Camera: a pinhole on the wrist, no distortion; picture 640 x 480 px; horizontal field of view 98.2 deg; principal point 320.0 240.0 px. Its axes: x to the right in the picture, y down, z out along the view. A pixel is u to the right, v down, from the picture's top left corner.
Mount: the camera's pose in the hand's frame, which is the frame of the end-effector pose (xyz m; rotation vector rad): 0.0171 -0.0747 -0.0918 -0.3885 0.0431 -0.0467
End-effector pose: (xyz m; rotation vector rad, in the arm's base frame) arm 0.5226 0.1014 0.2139 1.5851 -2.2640 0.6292
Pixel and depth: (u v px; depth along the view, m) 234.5 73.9 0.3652
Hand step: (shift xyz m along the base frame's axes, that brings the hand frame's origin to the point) 0.1544 -0.1421 -0.3025
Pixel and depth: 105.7 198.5 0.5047
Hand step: 0.0571 0.0864 -0.5378
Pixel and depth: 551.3 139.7 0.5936
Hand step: -0.1110 -0.7211 -0.1758
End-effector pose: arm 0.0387 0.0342 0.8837 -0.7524 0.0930 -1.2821
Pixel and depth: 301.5 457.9 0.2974
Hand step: 0.2618 0.0460 -0.0613
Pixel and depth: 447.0 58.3 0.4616
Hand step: 0.1216 -0.0284 0.5244
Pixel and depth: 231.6 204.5 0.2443
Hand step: 0.0470 0.1106 0.1005
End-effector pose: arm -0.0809 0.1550 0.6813 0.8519 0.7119 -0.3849
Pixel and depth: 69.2 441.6 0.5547
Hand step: 0.1113 0.1159 0.7314
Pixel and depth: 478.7 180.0 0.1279
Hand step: 0.0500 -0.0646 -0.0824
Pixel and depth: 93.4 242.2 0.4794
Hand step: -0.0228 -0.1958 0.4818
